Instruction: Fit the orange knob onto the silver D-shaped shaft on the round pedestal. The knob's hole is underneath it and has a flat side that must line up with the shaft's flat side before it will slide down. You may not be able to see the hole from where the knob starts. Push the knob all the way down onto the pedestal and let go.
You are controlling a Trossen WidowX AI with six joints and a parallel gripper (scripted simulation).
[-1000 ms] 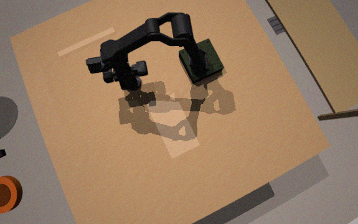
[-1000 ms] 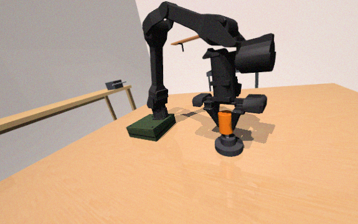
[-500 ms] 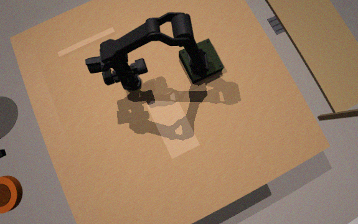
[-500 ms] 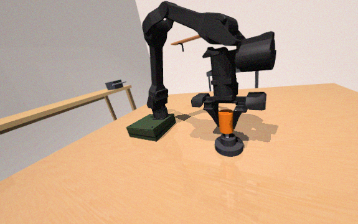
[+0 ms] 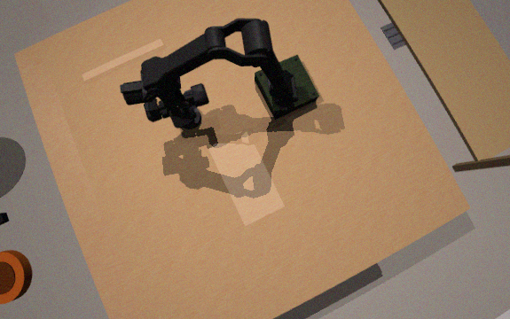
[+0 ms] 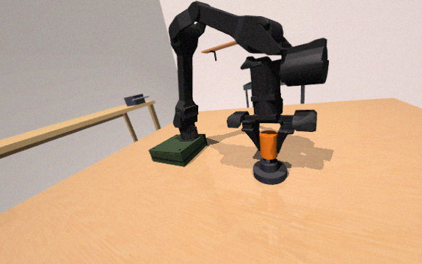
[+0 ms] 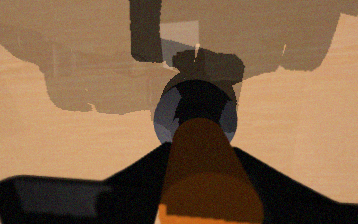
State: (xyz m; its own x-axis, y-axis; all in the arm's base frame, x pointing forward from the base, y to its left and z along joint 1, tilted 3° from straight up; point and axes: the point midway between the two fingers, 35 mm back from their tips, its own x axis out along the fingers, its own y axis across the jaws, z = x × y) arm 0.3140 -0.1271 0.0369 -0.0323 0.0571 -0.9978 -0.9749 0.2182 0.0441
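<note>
Right now the orange knob is 3 cm above my gripper tip. Round my gripper tip: black round pedestal (4 cm below).
</note>
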